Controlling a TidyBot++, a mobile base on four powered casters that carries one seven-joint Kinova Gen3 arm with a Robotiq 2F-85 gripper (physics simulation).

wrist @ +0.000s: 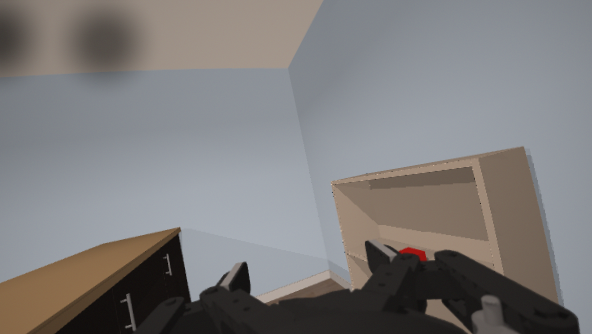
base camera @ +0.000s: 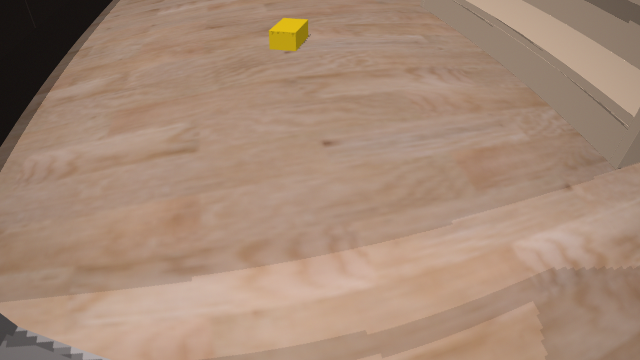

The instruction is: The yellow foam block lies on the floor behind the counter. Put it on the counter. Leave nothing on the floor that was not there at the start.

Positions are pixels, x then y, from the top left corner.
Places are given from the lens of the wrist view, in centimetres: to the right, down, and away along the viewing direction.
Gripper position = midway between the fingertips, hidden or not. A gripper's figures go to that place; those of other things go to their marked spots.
gripper (wrist: 308, 265): 1, 7, 15
counter (wrist: 126, 279): -68, 45, 79
beige shelf unit (wrist: 484, 206): 50, 10, 53
ceiling (wrist: 44, 44): -185, -90, 137
The marked spots on the beige shelf unit and the counter are 126 cm apart.
